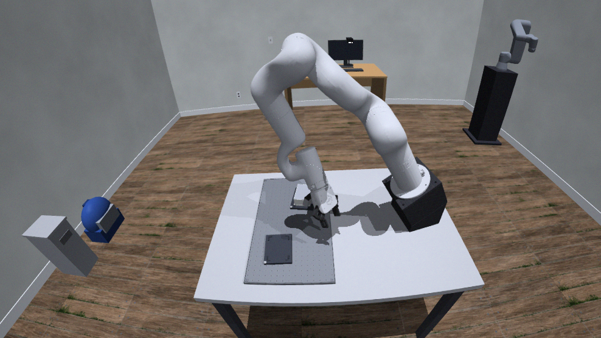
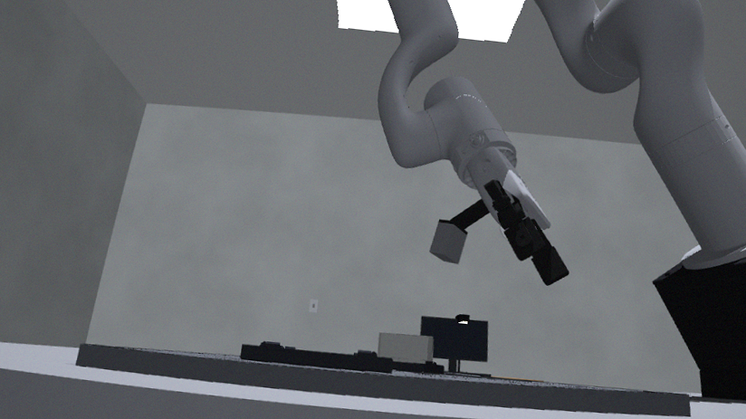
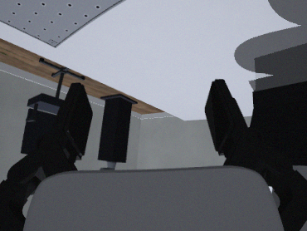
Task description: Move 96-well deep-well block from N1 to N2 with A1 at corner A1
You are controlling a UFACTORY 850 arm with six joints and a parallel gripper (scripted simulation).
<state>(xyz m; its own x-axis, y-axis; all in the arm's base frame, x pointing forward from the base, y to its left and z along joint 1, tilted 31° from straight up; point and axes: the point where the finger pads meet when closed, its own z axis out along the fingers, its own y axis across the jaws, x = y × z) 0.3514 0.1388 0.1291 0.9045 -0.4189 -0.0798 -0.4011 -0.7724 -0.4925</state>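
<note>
My gripper is now 270 mm to the left of the grey 96-well deep-well block, 150 mm short of it and 100 mm above it. Also, from my hand: plate nest N1: 270 mm to the right, 150 mm ahead, 130 mm below; then dark plate nest N2: 230 mm ahead, 130 mm below, 70 mm to the left.
</note>
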